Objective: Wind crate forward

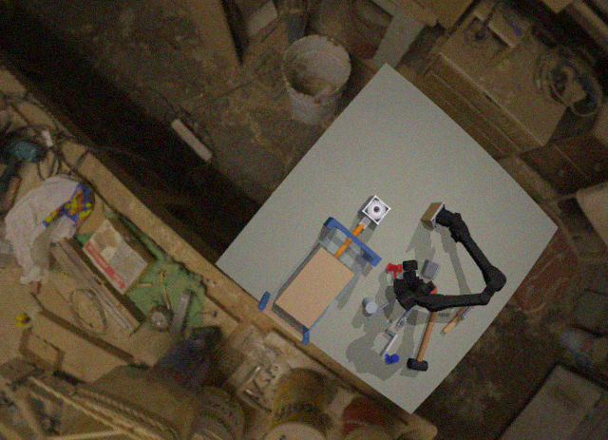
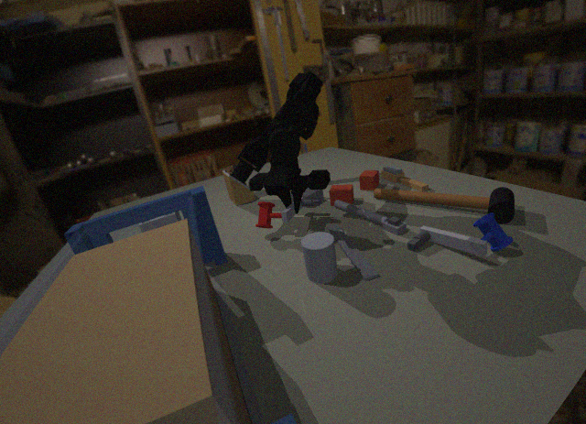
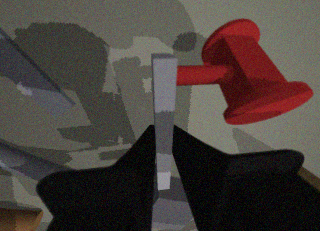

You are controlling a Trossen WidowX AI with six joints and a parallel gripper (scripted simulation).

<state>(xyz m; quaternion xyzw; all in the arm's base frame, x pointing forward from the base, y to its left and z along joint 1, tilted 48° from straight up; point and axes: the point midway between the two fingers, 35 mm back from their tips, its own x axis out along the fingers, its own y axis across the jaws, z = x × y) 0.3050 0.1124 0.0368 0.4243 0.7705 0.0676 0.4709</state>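
The red knob lies 20 mm ahead of my gripper tip, 60 mm to the right of it and 20 mm above it. Also, from my gripper tip: blue steel frame (60 mm ahead, 310 mm to the right, 70 mm above); red-knobbed handle (10 mm to the right, 10 mm above); grey block (120 mm behind, 80 mm to the left, 10 mm below).
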